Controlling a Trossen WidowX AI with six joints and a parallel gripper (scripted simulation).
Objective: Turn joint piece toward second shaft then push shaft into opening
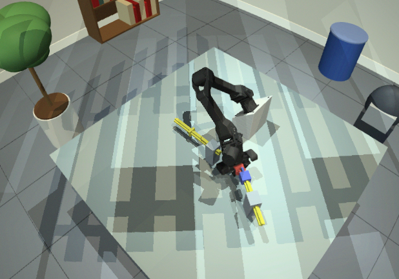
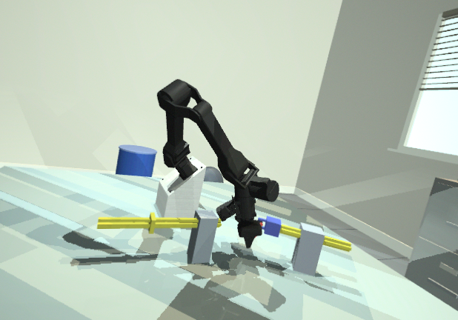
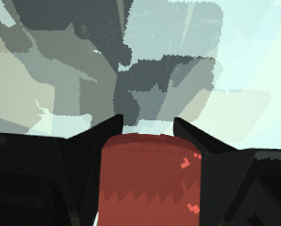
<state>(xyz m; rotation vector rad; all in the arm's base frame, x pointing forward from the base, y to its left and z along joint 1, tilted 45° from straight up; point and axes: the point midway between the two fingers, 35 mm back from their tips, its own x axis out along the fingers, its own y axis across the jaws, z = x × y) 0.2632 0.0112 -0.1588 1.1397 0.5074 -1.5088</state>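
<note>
The red joint piece lies 50 mm above my gripper tip.
</note>
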